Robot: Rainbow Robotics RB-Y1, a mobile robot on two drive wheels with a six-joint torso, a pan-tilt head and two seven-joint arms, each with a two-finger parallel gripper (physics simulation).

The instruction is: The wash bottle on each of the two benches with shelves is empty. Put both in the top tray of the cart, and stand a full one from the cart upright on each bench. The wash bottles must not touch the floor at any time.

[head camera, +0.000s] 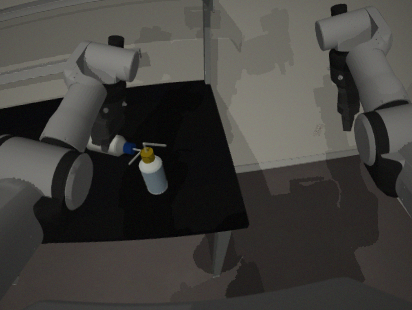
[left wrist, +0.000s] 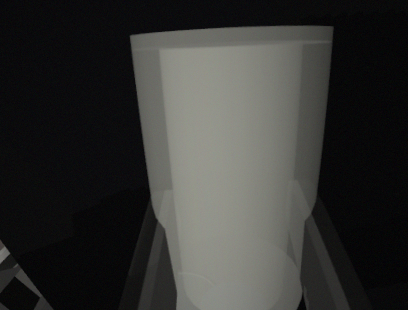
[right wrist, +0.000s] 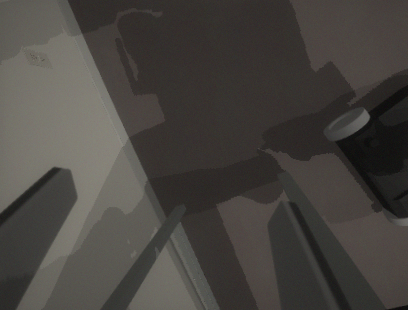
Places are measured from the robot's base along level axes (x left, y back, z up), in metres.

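Pixels of known places: left gripper, fingertip midpoint: (head camera: pixel 109 145) (left wrist: pixel 231 201); right gripper, fingertip midpoint: (head camera: pixel 347 116) (right wrist: pixel 176 199).
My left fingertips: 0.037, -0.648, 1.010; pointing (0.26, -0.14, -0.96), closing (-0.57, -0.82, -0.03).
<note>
Behind a point stands the place of what it marks, as x, y, z.
A whitish wash bottle with a blue cap (head camera: pixel 119 145) @[0.006, -0.609, 1.031] (left wrist: pixel 235 125) @[0.068, -0.674, 1.047] lies on its side at the black bench top (head camera: pixel 200 200) @[-0.149, -0.426, 0.915]; I cannot tell whether it touches the surface. My left gripper (head camera: pixel 103 146) @[0.037, -0.648, 1.010] (left wrist: pixel 231 201) @[0.037, -0.648, 1.010] is shut on its body, which hides part of it in the head view. A wash bottle with a yellow cap and pale blue body (head camera: pixel 154 179) @[-0.053, -0.492, 0.987] stands upright on the bench, close to the blue cap, its spout pointing right. My right gripper (head camera: pixel 347 128) (right wrist: pixel 176 199) @[-0.601, -0.382, 1.089] is open and empty, right of the bench. The cart does not show.
A grey upright post (head camera: pixel 207 50) @[-0.441, -0.987, 1.086] rises at the bench's back right corner, and a bench leg (head camera: pixel 221 252) @[-0.194, -0.351, 0.581] shows below the front edge. A pale wall (head camera: pixel 280 115) @[-0.982, -0.958, 0.575] stands behind. A dark cylindrical part with a light rim (right wrist: pixel 347 124) is at the right of the right wrist view.
</note>
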